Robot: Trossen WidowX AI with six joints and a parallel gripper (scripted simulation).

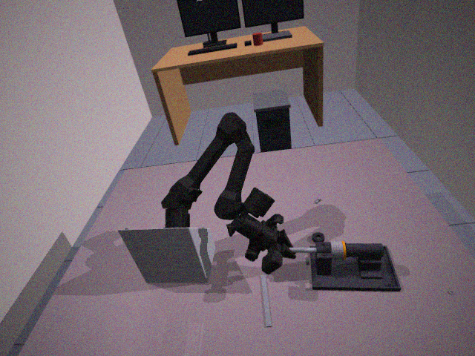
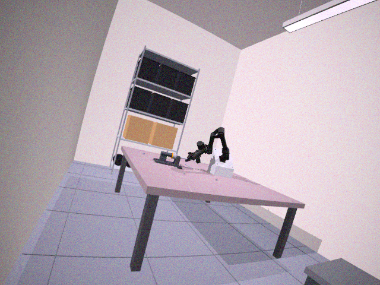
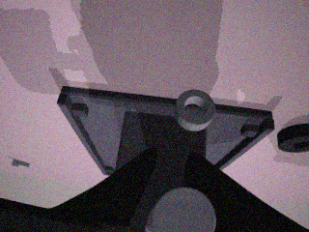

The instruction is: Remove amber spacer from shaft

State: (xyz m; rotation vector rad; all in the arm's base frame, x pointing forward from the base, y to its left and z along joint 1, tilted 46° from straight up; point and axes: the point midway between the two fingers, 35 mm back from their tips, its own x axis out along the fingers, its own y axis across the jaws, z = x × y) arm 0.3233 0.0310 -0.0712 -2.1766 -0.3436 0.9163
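Now: gripper tip 6 cm short of the pale shaft and 2 cm below it. The rest, counted from my gripper tip: black ring knob 8 cm ahead, 11 cm to the left, 5 cm below; thin grey strip 9 cm behind, 11 cm to the right, 5 cm below; amber spacer 13 cm ahead, 2 cm above.
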